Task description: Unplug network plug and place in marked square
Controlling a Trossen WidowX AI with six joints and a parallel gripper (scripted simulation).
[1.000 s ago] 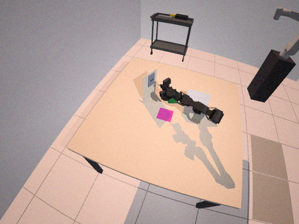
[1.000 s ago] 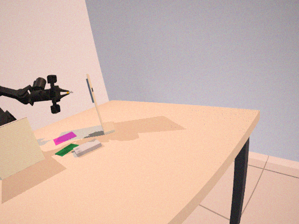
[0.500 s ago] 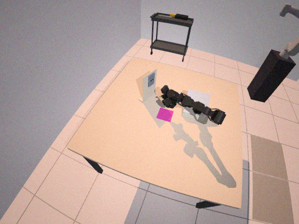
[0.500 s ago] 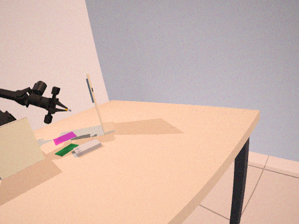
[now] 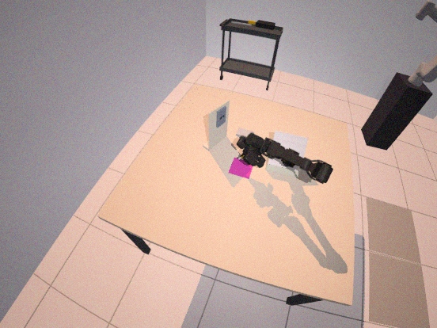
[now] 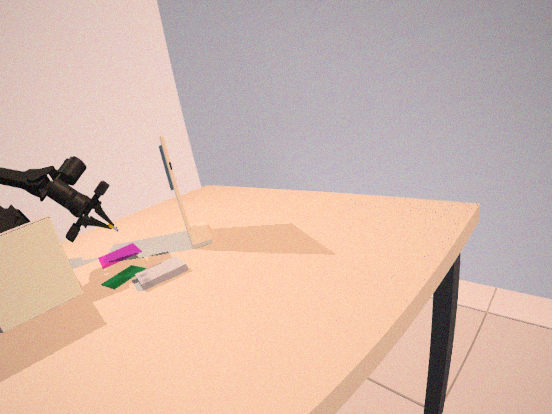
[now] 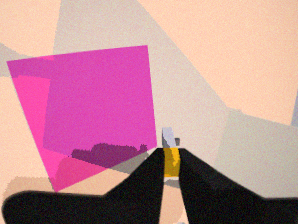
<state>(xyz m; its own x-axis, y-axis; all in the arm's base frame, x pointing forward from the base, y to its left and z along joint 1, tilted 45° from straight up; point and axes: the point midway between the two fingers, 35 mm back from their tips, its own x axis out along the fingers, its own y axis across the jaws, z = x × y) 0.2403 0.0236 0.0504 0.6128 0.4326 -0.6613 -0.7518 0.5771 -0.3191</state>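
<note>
My gripper tip is 90 mm above the magenta marked square, 10 mm to the right of it and 10 mm past it. From my gripper tip the other things lie so: network plug right at my gripper tip; then green patch 170 mm to the right, 90 mm below, 60 mm behind; then upright panel 170 mm ahead, 160 mm to the right, 40 mm above.
</note>
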